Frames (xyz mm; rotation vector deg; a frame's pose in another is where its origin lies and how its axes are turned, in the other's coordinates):
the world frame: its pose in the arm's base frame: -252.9 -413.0 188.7 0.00 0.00 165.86
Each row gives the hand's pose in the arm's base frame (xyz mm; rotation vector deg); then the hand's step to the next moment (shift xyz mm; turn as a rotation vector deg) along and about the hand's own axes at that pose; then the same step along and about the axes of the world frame.
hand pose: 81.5 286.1 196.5 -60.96 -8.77 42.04
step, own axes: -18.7 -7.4 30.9 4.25 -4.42 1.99
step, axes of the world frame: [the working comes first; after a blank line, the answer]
step, axes of the arm's base frame: -24.6 9.3 25.8 4.41 2.86 3.74

26.1 -3.0 25.8 -3.57 -3.85 3.74
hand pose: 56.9 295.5 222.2 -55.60 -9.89 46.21
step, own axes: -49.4 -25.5 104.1 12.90 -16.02 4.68
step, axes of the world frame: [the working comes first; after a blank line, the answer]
step, axes of the arm's base frame: -70.2 28.2 90.6 15.40 6.98 12.61

74.9 -10.2 90.6 -13.23 -10.53 12.61
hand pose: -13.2 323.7 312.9 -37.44 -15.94 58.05
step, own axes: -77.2 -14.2 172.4 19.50 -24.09 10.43
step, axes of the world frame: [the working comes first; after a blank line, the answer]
step, axes of the arm's base frame: -116.7 -6.3 149.1 21.51 11.85 21.59

111.6 34.7 149.1 -17.96 -16.75 21.59
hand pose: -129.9 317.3 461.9 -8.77 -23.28 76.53
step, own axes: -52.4 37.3 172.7 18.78 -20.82 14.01
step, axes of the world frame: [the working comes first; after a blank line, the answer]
step, axes of the arm's base frame: -107.4 -62.8 135.9 17.07 11.50 23.64

88.8 87.2 135.9 -13.74 -15.32 23.64
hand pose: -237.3 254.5 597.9 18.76 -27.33 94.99
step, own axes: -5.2 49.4 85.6 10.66 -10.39 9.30
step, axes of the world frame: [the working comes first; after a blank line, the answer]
step, axes of the arm's base frame: -53.1 -51.0 66.2 8.20 5.73 14.42

39.0 62.4 66.2 -6.55 -7.56 14.42
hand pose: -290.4 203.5 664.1 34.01 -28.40 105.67
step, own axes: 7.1 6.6 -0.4 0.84 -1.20 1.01
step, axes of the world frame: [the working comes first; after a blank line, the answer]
step, axes of the arm's base frame: -8.4 3.3 3.7 1.05 0.41 1.38

8.9 -1.1 3.7 -0.92 -0.66 1.38
